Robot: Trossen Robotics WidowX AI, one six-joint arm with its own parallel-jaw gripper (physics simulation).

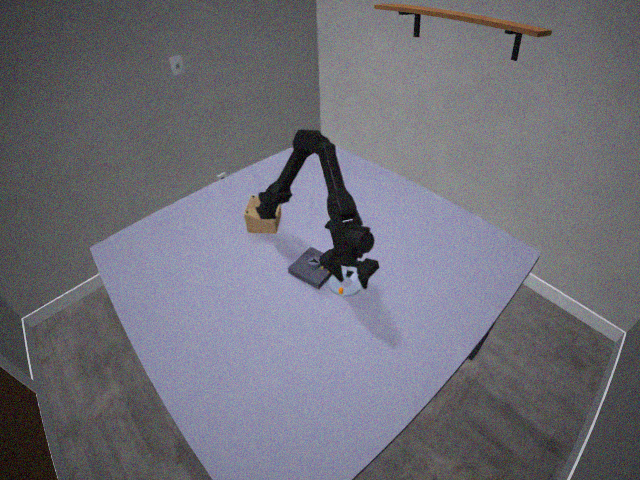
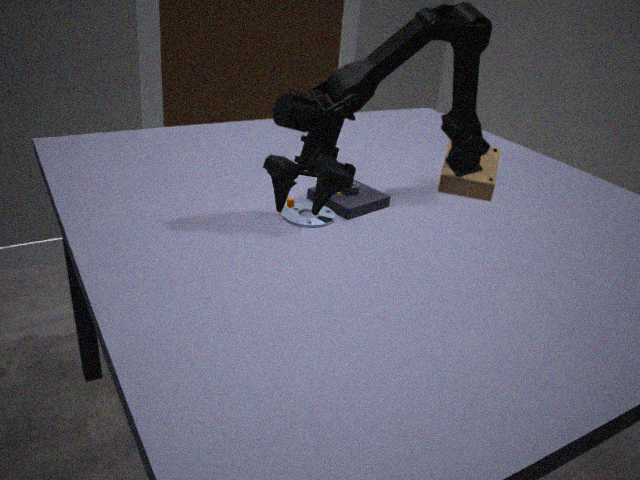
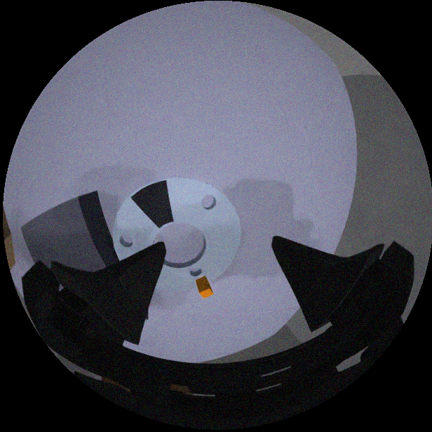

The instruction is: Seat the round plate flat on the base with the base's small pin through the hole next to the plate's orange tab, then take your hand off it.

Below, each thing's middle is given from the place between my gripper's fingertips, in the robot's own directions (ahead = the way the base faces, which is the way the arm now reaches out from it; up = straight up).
I see my gripper 3 cm past the round pale plate (image 2: 326,216) and 1 cm to the left of it. From my hand the other things lie so: dark square base (image 1: 318,277) (13 cm behind, 7 cm to the right).
